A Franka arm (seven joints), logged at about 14 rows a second.
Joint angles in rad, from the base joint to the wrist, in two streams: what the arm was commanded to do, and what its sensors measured. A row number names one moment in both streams.
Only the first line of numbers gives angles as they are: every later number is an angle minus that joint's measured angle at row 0.
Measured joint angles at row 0: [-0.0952, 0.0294, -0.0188, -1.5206, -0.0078, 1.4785, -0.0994]
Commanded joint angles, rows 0 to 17: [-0.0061, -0.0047, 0.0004, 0.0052, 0.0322, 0.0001, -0.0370]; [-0.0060, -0.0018, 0.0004, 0.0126, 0.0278, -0.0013, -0.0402]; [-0.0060, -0.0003, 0.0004, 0.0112, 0.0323, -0.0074, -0.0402]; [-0.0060, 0.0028, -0.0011, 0.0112, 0.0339, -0.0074, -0.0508]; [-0.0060, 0.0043, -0.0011, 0.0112, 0.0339, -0.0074, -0.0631]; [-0.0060, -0.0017, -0.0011, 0.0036, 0.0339, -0.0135, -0.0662]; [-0.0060, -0.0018, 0.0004, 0.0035, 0.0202, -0.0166, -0.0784]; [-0.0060, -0.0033, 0.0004, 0.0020, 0.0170, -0.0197, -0.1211]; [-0.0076, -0.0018, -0.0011, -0.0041, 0.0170, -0.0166, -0.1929]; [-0.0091, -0.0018, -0.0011, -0.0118, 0.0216, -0.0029, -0.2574]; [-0.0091, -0.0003, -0.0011, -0.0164, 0.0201, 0.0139, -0.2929]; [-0.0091, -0.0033, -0.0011, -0.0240, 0.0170, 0.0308, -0.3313]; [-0.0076, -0.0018, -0.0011, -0.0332, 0.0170, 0.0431, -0.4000]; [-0.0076, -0.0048, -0.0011, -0.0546, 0.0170, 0.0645, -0.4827]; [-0.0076, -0.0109, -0.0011, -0.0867, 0.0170, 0.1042, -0.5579]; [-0.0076, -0.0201, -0.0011, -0.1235, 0.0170, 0.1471, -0.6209]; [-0.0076, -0.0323, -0.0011, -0.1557, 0.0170, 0.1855, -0.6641]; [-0.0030, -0.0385, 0.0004, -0.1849, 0.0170, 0.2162, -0.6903]
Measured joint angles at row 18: [-0.0016, 0.0026, -0.0025, -0.1050, 0.0157, 0.1538, -0.6099]
